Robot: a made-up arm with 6 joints. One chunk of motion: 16 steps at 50 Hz.
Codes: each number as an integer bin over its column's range. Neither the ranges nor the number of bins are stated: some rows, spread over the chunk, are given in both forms.
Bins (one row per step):
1: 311 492 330 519 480 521
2: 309 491 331 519 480 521
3: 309 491 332 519 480 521
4: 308 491 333 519 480 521
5: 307 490 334 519 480 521
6: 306 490 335 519 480 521
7: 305 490 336 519 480 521
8: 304 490 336 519 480 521
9: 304 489 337 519 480 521
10: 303 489 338 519 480 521
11: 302 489 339 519 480 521
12: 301 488 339 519 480 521
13: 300 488 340 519 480 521
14: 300 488 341 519 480 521
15: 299 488 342 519 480 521
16: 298 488 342 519 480 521
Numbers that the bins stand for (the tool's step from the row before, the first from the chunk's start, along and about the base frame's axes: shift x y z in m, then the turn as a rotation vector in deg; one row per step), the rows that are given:
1: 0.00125 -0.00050 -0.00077 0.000 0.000 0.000
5: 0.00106 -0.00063 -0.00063 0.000 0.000 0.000
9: 0.00091 -0.00069 -0.00053 0.000 0.000 0.000
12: 0.00076 -0.00076 -0.00046 0.000 0.000 0.000
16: 0.00062 -0.00076 -0.00036 0.000 0.000 0.000
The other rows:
2: 0.00116 -0.00056 -0.00073 0.000 0.000 0.000
3: 0.00116 -0.00056 -0.00070 0.000 0.000 0.000
4: 0.00111 -0.00056 -0.00067 0.000 0.000 0.000
6: 0.00101 -0.00063 -0.00060 0.000 0.000 0.000
7: 0.00096 -0.00063 -0.00056 0.000 0.000 0.000
8: 0.00091 -0.00063 -0.00056 0.000 0.000 0.000
10: 0.00086 -0.00069 -0.00050 0.000 0.000 0.000
11: 0.00081 -0.00069 -0.00046 0.000 0.000 0.000
13: 0.00071 -0.00076 -0.00043 0.000 0.000 0.000
14: 0.00071 -0.00076 -0.00039 0.000 0.000 0.000
15: 0.00067 -0.00076 -0.00036 0.000 0.000 0.000

